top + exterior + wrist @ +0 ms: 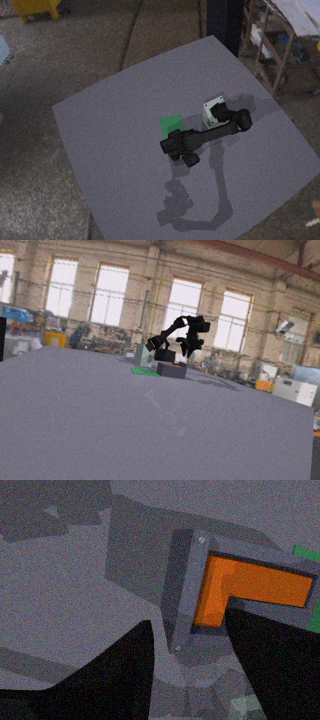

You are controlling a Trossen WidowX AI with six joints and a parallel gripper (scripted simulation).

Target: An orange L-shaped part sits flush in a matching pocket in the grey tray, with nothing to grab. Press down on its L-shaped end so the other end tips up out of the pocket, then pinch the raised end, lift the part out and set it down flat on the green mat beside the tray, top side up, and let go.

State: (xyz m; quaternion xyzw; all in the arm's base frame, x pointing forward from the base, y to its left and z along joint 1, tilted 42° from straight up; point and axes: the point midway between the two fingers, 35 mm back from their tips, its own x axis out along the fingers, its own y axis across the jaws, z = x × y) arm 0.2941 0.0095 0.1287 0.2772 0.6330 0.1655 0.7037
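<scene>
Right now my gripper tip is 3 cm past the orange L-shaped part, 6 cm to the left of it and 8 cm above it. Round my gripper tip: green mat 9 cm behind, 21 cm to the right, 14 cm below.
</scene>
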